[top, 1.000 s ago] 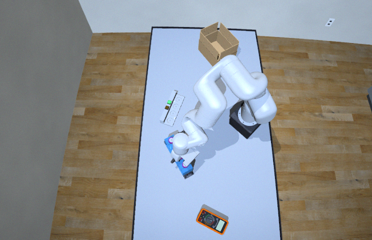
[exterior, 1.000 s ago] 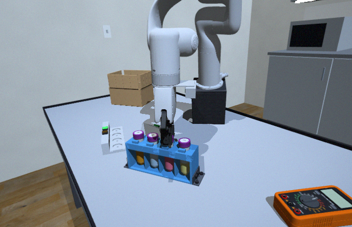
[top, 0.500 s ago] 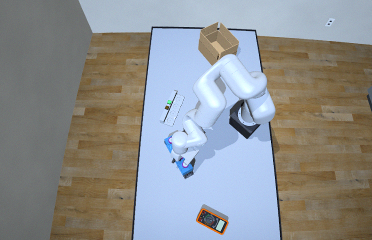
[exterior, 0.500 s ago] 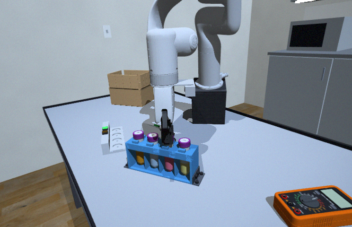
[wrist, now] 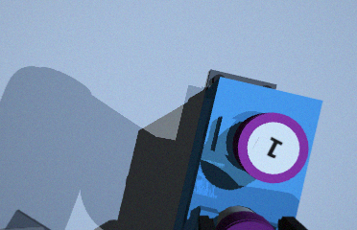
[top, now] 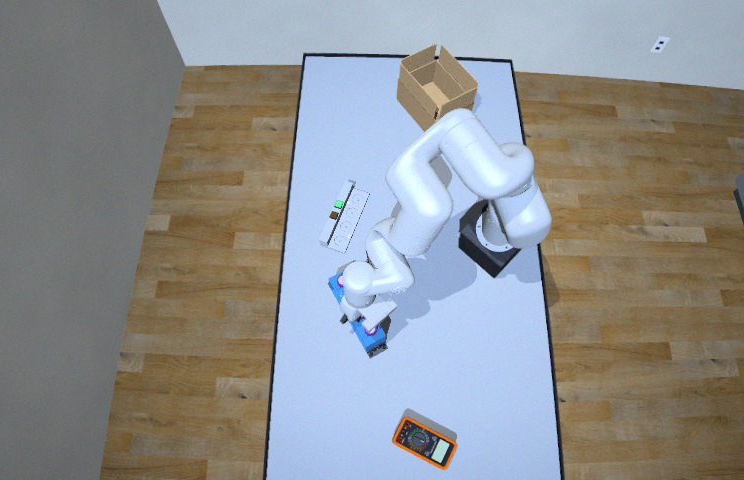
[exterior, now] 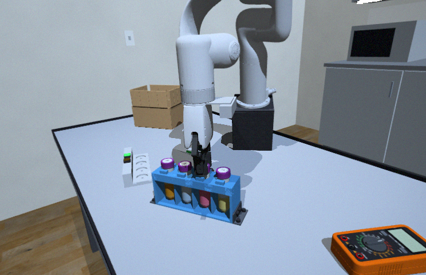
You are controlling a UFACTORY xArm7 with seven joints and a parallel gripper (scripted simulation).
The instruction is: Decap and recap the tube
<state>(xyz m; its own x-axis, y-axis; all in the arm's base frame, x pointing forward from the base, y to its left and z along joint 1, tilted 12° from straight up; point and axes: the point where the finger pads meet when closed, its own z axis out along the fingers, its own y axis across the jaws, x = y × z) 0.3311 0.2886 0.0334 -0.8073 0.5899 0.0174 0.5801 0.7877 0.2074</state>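
My gripper is now 1 cm above the purple cap marked 2. From my hand the other things lie so: cap 3: 4 cm to the right, 3 cm ahead, 2 cm below; then cap marked 1: 4 cm to the left, 3 cm behind, 2 cm below; then cap 4: 8 cm to the right, 7 cm ahead, 2 cm below.
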